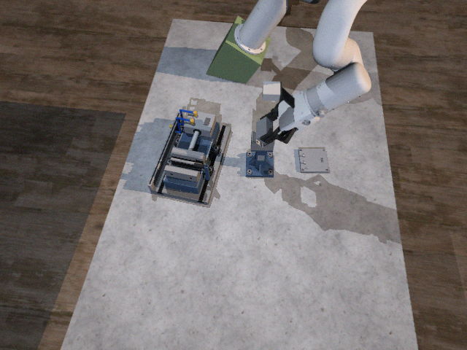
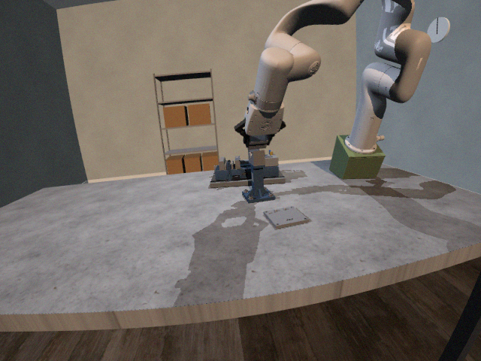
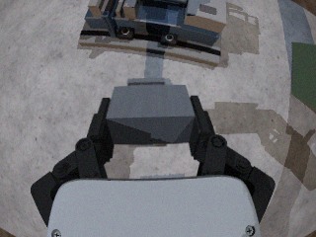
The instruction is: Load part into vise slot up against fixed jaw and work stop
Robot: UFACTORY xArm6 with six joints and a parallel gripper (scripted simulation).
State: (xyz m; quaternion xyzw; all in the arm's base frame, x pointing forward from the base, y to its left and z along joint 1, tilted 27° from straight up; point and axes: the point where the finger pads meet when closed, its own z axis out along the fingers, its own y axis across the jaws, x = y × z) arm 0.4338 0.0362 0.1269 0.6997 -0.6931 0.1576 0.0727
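My gripper is now 10 mm above the part. Round my hand: air cylinder rod 10 mm behind, 230 mm to the right, 120 mm below; then air cylinder 90 mm behind, 220 mm to the right, 120 mm below; then blue vise body 10 mm ahead, 230 mm to the right, 150 mm below.
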